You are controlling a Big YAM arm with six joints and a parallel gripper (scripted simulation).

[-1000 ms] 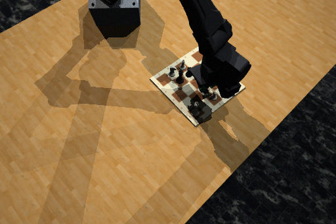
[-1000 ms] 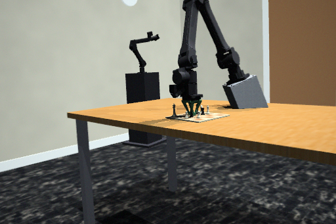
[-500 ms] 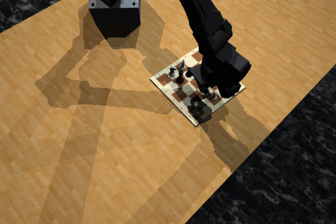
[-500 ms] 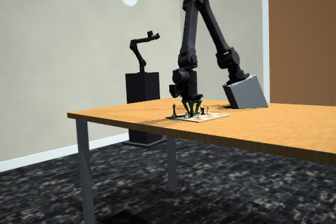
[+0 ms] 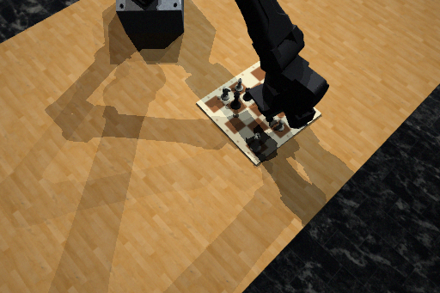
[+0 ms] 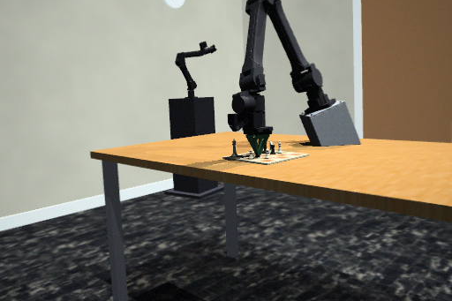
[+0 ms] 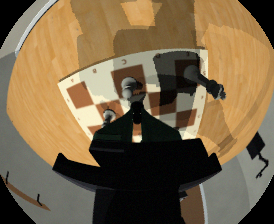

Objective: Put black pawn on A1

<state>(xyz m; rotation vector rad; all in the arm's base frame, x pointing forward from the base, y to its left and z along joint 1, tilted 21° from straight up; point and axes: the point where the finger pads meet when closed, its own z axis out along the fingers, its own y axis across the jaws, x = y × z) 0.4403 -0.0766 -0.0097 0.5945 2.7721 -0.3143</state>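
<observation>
The black pawn is right at my hand. Also, from my hand: chessboard (40 mm behind, 10 mm to the left, 20 mm below); tall black piece (80 mm behind, 20 mm to the right, 10 mm above).
</observation>
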